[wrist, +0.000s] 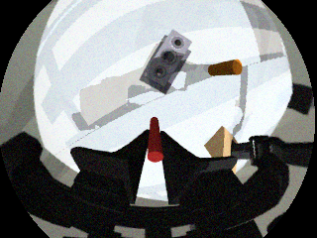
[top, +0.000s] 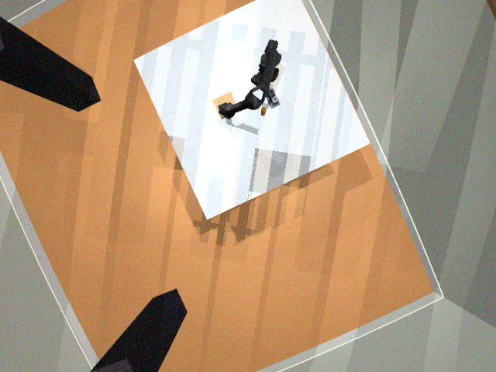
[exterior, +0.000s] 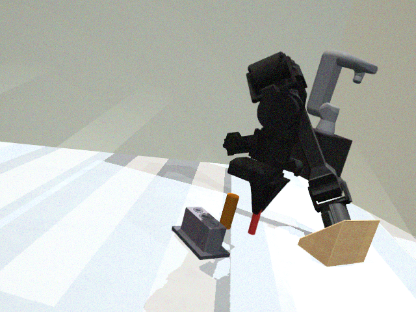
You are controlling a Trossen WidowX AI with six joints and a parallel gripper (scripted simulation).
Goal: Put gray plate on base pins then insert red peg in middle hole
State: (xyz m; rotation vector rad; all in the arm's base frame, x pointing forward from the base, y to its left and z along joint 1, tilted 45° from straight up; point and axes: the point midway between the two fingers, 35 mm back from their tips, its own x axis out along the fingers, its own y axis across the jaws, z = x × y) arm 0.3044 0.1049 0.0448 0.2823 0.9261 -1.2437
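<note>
Now: gripper tip 4 cm short of the gray plate, 10 cm to the left of it and 7 cm above it. The rest, counted from my gripper tip: red peg (right at my gripper tip); orange peg (7 cm behind, 17 cm to the right, 8 cm below); base (4 cm ahead, 10 cm to the right, 11 cm below).
</note>
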